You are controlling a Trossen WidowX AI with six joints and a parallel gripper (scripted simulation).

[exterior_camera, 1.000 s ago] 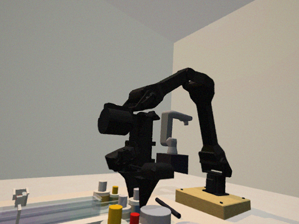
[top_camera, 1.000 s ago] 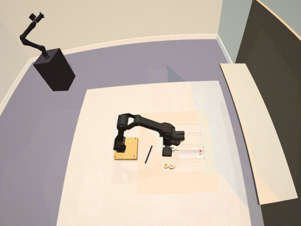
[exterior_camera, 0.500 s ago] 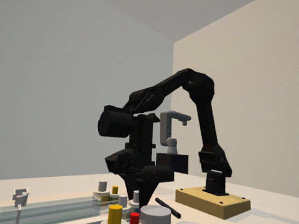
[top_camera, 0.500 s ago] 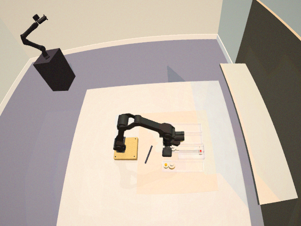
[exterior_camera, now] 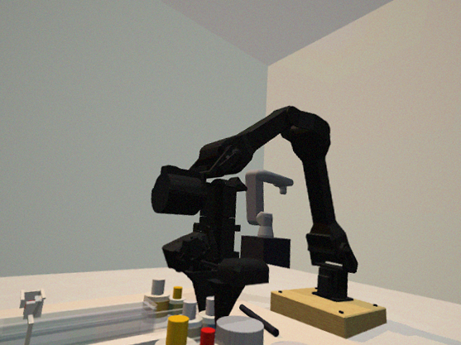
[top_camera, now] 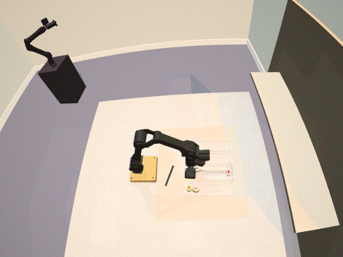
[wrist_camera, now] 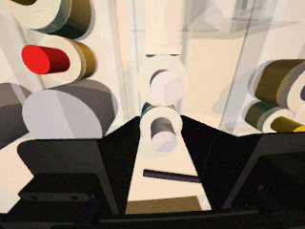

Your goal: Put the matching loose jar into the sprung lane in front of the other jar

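The black rod is 13 cm behind my gripper tip, 5 cm to the right of it and 2 cm below it. Also, from my gripper tip: pusher plate 15 cm ahead, 2 cm to the right, 2 cm above; then clear sprung lane 14 cm ahead, 2 cm to the right, 1 cm below.
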